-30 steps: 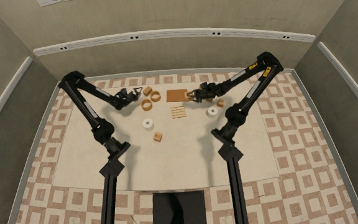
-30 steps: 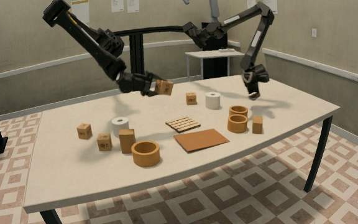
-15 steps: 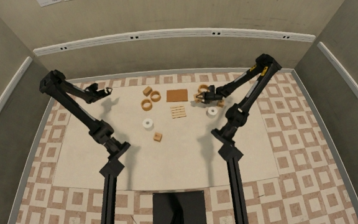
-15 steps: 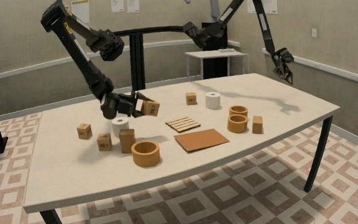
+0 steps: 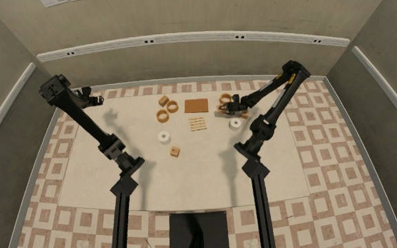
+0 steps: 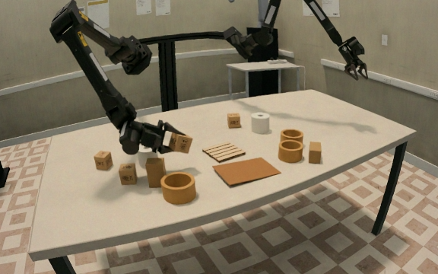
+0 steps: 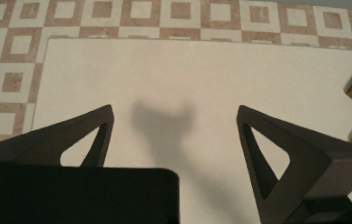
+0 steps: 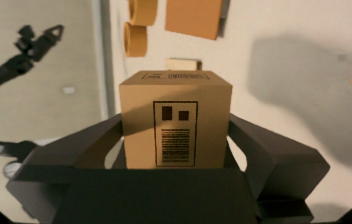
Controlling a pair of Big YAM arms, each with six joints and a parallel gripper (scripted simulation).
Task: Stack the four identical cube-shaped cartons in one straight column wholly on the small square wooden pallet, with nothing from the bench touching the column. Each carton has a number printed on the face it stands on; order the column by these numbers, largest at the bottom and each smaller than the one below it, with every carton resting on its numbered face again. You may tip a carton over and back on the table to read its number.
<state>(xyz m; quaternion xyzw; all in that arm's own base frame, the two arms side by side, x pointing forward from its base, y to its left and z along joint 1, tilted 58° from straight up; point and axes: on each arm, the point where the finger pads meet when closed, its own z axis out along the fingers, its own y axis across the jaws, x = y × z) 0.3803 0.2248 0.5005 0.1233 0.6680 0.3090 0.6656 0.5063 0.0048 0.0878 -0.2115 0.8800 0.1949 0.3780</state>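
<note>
Now: the plain box 5 cm ahead of my right hand, 12 cm to the right of it and 6 cm below it. The rest, counted from my right hand: carton (right at my right hand).
</note>
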